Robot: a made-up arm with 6 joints. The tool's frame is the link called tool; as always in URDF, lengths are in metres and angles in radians. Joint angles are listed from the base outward.
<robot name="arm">
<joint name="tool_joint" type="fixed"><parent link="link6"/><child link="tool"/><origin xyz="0 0 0"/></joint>
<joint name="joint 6" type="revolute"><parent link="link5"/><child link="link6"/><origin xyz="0 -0.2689 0"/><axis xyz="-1 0 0"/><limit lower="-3.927" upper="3.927"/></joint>
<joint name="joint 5" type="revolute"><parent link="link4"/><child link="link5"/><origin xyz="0.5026 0 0"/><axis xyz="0 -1 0"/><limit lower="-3.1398" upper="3.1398"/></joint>
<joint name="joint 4" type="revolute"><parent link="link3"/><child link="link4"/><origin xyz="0 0 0"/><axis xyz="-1 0 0"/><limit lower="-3.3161" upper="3.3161"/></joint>
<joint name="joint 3" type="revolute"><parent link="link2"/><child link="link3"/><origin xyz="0 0 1.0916"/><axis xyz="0 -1 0"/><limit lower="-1.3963" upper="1.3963"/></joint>
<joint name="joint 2" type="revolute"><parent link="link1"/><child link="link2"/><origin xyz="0 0 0"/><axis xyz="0 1 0"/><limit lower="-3.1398" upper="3.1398"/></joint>
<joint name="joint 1" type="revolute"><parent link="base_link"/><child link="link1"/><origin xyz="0 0 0.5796"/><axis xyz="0 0 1"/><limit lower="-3.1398" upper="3.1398"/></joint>
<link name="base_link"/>
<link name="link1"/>
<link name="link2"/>
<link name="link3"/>
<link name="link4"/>
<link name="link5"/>
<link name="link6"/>
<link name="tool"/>
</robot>
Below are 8 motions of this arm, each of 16 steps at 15 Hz.
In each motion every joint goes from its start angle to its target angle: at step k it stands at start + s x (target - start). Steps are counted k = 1, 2, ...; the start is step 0. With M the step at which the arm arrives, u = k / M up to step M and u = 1 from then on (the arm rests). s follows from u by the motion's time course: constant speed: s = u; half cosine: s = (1 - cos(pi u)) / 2; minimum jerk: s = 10 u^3 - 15 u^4 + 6 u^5.
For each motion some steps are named. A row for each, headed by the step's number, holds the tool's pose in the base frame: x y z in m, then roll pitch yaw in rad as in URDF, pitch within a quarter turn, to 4 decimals.
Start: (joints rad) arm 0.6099 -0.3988 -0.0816 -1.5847 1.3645 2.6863
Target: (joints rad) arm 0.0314 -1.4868 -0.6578 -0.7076 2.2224 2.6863
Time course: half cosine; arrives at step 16
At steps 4, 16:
4: 0.0054 -0.0324 1.4508 -0.7301 -0.1365 -1.0144
16: -0.6126 -0.2237 0.9236 0.0003 0.0389 -2.5666

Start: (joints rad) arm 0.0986 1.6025 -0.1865 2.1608 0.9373 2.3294
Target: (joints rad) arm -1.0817 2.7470 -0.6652 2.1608 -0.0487 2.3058
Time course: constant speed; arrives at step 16
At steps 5, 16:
5: 0.8529 -0.0810 -0.3591 -1.6809 0.3981 2.3122
16: 0.0736 0.1801 -0.5091 -1.3356 -0.2433 2.1016

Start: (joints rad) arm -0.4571 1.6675 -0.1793 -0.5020 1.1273 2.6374
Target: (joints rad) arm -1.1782 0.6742 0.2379 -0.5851 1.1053 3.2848
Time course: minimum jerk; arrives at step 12
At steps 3, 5, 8, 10, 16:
3: 0.6534 -0.6566 0.1050 -2.7792 0.5581 -1.0784
5: 0.6336 -0.8463 0.3271 -2.7507 0.2652 -1.1987
8: 0.3857 -1.0759 0.8293 -2.7215 -0.2674 -1.5497
10: 0.2359 -1.0839 1.0422 -2.6861 -0.4675 -1.7357
16: 0.2039 -1.0783 1.0854 -2.6752 -0.5069 -1.7780

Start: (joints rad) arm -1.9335 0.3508 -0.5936 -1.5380 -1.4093 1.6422
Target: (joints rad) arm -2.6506 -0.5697 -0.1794 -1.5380 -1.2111 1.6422
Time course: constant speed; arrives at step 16
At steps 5, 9, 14, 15, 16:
5: -0.2111 -0.3015 1.1839 0.4397 0.1396 -0.7649
9: -0.1867 -0.1813 1.2956 0.1068 0.0830 -1.0285
14: -0.0636 -0.0312 1.4096 -0.2932 -0.0427 -1.3240
15: -0.0263 -0.0054 1.4268 -0.3714 -0.0735 -1.3763
16: 0.0150 0.0180 1.4415 -0.4492 -0.1057 -1.4258

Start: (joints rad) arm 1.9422 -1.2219 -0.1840 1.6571 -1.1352 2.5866
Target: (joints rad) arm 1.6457 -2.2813 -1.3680 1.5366 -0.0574 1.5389
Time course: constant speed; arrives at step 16
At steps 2, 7, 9, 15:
2: 0.3209 -0.9820 1.3828 -3.0958 -0.5143 0.6021
7: 0.2377 -1.0018 1.0221 -2.9666 -0.7304 0.8396
9: 0.1973 -0.9751 0.8791 -2.9460 -0.7986 0.9671
15: 0.0802 -0.7787 0.4868 -2.9871 -0.9077 1.4608

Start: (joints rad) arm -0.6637 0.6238 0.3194 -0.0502 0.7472 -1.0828
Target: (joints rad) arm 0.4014 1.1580 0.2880 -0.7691 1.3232 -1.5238
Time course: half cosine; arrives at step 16
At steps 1, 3, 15, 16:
1: 0.7230 -0.8917 1.2945 1.1472 -0.4417 -0.6966
3: 0.8109 -0.8425 1.2348 1.2349 -0.4391 -0.6613
15: 1.1674 0.2711 0.5198 2.0027 -0.2671 -0.3746
16: 1.1627 0.2836 0.5128 2.0071 -0.2650 -0.3721

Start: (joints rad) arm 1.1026 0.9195 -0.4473 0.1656 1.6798 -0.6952
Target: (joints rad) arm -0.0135 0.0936 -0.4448 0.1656 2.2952 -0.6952
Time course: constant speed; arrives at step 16
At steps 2, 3, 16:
2: 0.7829 0.6611 0.8617 0.6386 -0.4889 1.1476
3: 0.8171 0.5926 0.9124 0.6259 -0.5781 1.0864
16: 0.5526 -0.2727 1.4468 -1.7723 -1.3421 2.5523

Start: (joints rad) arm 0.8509 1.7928 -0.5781 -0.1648 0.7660 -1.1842
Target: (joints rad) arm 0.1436 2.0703 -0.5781 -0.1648 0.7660 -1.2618
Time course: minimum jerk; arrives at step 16
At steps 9, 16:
9: 0.6273 -0.0133 -0.0857 -1.3039 1.3306 -2.2278
16: 0.5275 -0.1917 -0.1424 -1.4283 1.2332 -2.6474

